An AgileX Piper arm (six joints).
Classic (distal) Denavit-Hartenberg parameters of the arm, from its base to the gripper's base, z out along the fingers. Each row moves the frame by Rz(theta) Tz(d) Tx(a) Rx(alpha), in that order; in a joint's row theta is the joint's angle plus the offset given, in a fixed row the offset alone. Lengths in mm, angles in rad.
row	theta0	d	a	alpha
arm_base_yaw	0	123	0	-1.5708
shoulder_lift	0.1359	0	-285	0
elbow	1.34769	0	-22	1.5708
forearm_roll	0	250.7	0	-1.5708
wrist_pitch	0	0	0	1.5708
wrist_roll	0	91	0	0
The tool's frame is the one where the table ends.
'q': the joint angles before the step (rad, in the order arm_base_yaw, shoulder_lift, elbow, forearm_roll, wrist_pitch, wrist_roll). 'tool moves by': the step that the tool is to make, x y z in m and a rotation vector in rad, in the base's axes. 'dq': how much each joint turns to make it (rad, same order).
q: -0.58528 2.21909 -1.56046 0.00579 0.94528 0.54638
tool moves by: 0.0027 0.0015 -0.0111 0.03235 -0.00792 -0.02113
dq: -0.00003 0.02722 -0.00212 0.03779 -0.01383 -0.00002
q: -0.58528 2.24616 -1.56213 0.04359 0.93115 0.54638
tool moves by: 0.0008 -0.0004 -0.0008 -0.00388 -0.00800 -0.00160
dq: 0.00002 0.00178 0.00039 0.00175 -0.01099 0.00023
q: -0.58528 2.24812 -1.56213 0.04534 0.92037 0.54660
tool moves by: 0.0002 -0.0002 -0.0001 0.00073 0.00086 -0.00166
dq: -0.00014 0.00137 -0.00223 0.00000 0.00192 0.00159
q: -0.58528 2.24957 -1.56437 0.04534 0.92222 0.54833
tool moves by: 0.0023 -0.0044 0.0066 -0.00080 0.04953 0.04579
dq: 0.00006 0.01496 -0.05948 -0.03412 0.08597 -0.02514
